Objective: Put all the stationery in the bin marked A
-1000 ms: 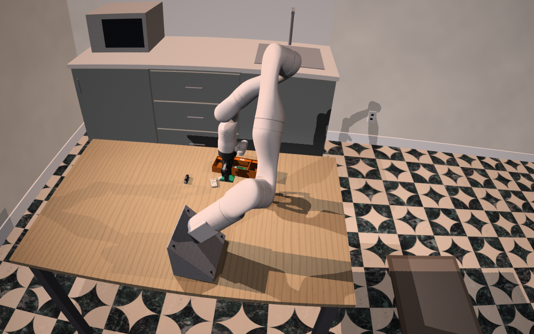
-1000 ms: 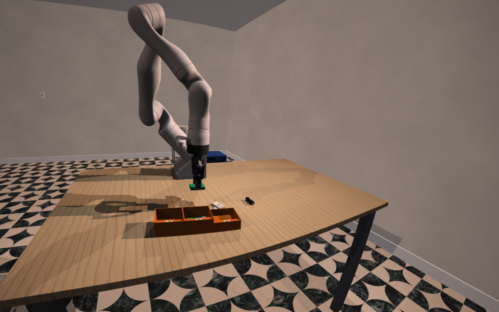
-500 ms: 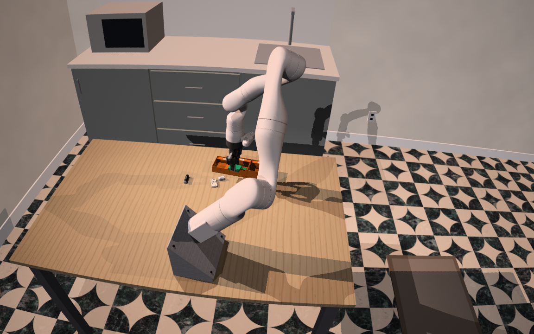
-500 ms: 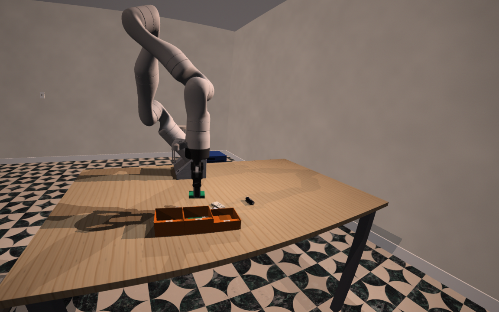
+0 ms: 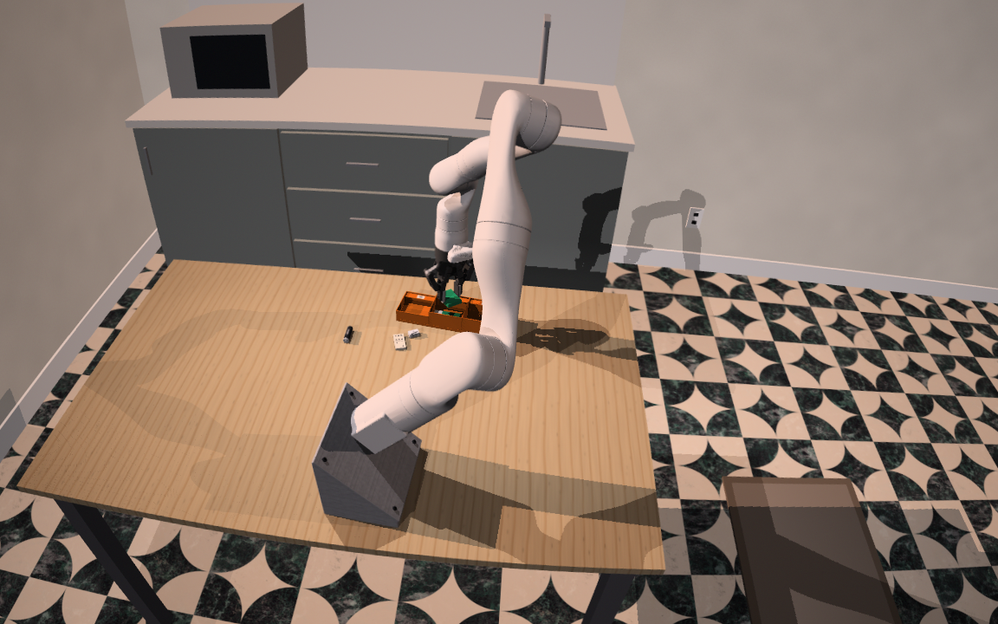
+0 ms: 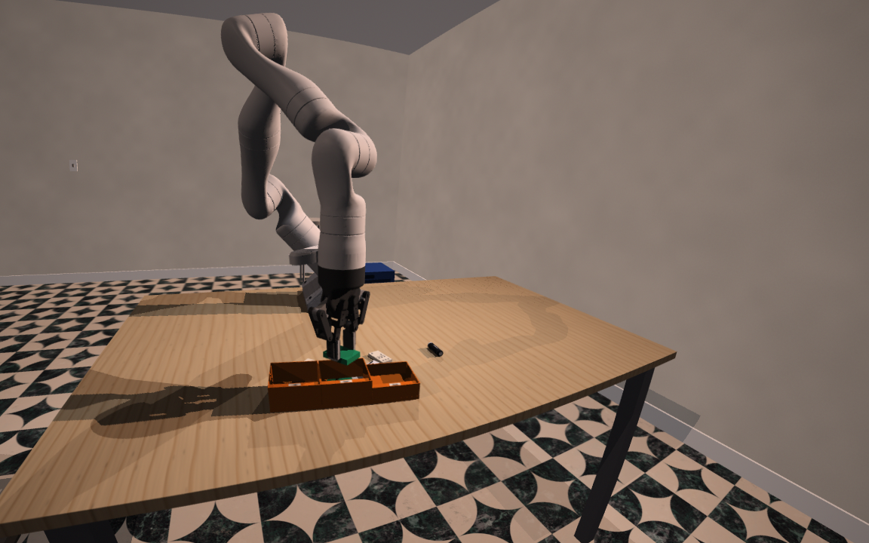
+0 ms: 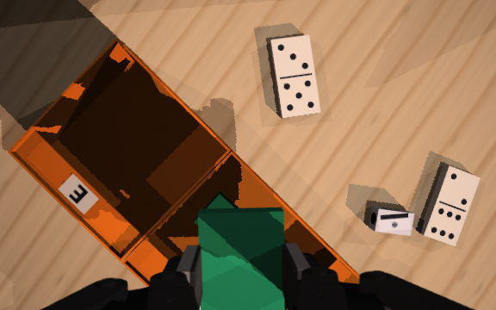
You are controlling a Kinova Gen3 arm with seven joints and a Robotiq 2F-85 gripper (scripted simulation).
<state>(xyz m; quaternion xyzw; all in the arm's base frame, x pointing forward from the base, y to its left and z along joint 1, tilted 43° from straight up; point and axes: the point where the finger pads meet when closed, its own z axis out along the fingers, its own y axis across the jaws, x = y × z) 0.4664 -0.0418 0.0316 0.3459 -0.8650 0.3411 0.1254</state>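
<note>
My hand is 20 mm above the green block. The rest, counted from my hand: orange three-compartment bin 10 mm ahead, 70 mm below; then white pencil sharpener 70 mm behind, 70 mm to the left, 80 mm below; then green-and-white eraser 10 mm to the left, 80 mm below.
</note>
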